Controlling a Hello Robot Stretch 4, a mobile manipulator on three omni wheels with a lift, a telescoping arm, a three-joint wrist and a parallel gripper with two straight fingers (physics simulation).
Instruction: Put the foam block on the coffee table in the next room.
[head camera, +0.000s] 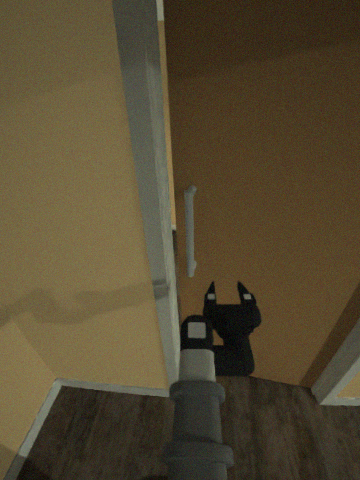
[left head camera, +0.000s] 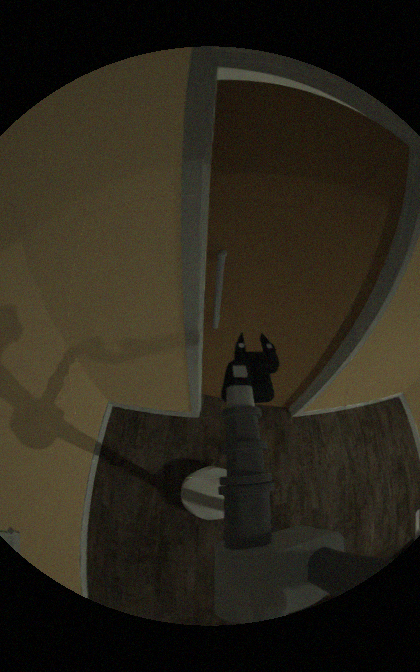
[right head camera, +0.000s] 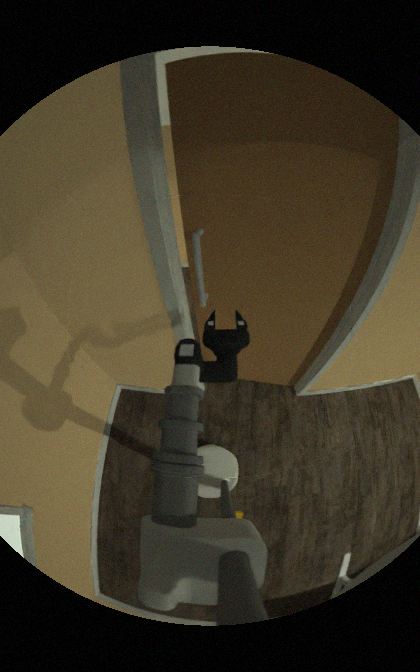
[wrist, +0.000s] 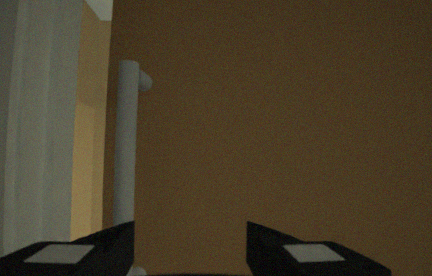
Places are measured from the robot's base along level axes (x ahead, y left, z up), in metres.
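Pixels of known places: gripper, fingertip midpoint: (head camera: 225, 283) (wrist: 191, 241).
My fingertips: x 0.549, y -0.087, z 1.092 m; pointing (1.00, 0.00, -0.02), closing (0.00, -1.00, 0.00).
Behind a point stands the place of what it marks.
The foam block and the coffee table do not show in these views. A brown door (head camera: 280, 175) @(y -0.290, x 0.816, z 1.336 m) (left head camera: 300, 225) (right head camera: 285, 225) (wrist: 300, 125) @(y -0.270, x 0.820, z 1.196 m) stands slightly ajar; a narrow strip of lit wall shows past its left edge. Its grey vertical bar handle (head camera: 190, 232) @(y 0.020, x 0.796, z 1.127 m) (left head camera: 219, 290) (right head camera: 199, 267) (wrist: 126, 145) @(y 0.018, x 0.796, z 1.154 m) is near that edge. My gripper (head camera: 227, 285) @(y -0.087, x 0.549, z 1.092 m) (left head camera: 252, 336) (right head camera: 226, 313) (wrist: 191, 241) @(y -0.087, x 0.549, z 1.092 m) is open and empty in front of the door. In the head view it is below and right of the handle. In the wrist view the left finger overlaps the handle's lower part; contact cannot be told.
The grey left door jamb (head camera: 145, 150) @(y 0.127, x 0.654, z 1.450 m) (left head camera: 195, 225) (right head camera: 150, 200) (wrist: 40, 125) @(y 0.098, x 0.701, z 1.174 m) is close beside my arm (head camera: 197, 420) @(y 0.000, x 0.188, z 1.204 m) (left head camera: 245, 460) (right head camera: 177, 445). The right jamb (head camera: 345, 365) @(y -0.771, x 0.652, z 0.417 m) (left head camera: 360, 325) (right head camera: 345, 335) meets a tan wall. A pale round disc (right head camera: 222, 462) and a small orange piece (right head camera: 239, 514) show low beside the arm.
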